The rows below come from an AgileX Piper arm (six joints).
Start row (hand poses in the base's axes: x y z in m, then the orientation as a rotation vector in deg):
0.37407 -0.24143 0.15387 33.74 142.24 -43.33
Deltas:
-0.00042 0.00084 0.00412 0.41 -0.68 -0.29
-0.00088 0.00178 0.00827 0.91 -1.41 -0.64
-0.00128 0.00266 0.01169 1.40 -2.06 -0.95
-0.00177 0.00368 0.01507 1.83 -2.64 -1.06
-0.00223 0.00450 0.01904 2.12 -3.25 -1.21
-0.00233 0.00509 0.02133 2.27 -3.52 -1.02
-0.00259 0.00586 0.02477 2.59 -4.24 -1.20
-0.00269 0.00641 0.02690 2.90 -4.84 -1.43
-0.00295 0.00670 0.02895 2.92 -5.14 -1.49
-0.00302 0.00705 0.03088 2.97 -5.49 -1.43
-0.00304 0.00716 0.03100 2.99 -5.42 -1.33
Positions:
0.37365 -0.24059 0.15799 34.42 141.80 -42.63
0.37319 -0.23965 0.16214 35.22 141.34 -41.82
0.37279 -0.23877 0.16556 35.93 140.95 -41.04
0.37230 -0.23775 0.16894 36.36 140.62 -40.30
0.37184 -0.23693 0.17291 36.78 140.18 -39.72
0.37174 -0.23634 0.17520 36.65 140.02 -39.35
0.37148 -0.23557 0.17864 37.15 139.49 -38.70
0.37138 -0.23502 0.18077 37.68 139.05 -38.14
0.37112 -0.23473 0.18282 37.82 138.78 -38.00
0.37105 -0.23438 0.18475 37.84 138.48 -37.76
0.37103 -0.23427 0.18487 37.70 138.57 -37.73

